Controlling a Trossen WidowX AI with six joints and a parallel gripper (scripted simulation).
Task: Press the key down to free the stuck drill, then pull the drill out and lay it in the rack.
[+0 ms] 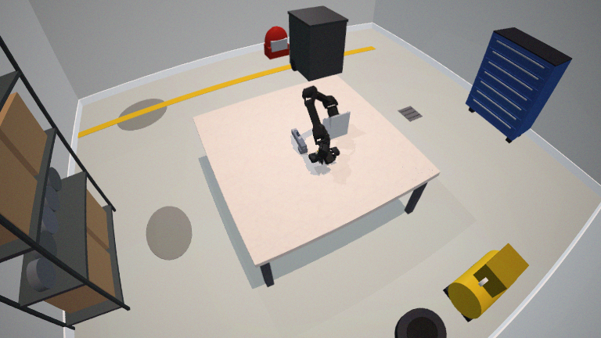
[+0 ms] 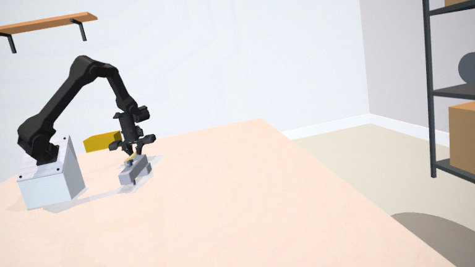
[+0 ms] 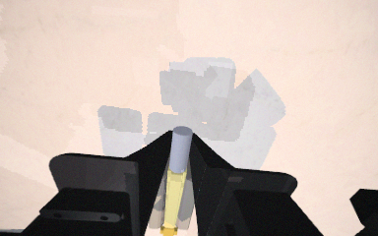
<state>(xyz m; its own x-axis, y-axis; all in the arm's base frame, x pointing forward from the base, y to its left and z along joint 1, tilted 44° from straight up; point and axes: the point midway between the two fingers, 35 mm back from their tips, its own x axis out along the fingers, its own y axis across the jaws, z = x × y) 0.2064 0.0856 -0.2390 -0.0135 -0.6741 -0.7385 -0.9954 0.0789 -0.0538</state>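
My gripper tip is now 40 mm to the left of the drill and 40 mm below it. The rest, counted from my gripper tip: beige rack: 10 mm behind, 50 mm to the right, 10 mm above; then dark blue key: 50 mm ahead, 250 mm to the right, 40 mm above; then grey block: 50 mm ahead, 230 mm to the right, 30 mm above.
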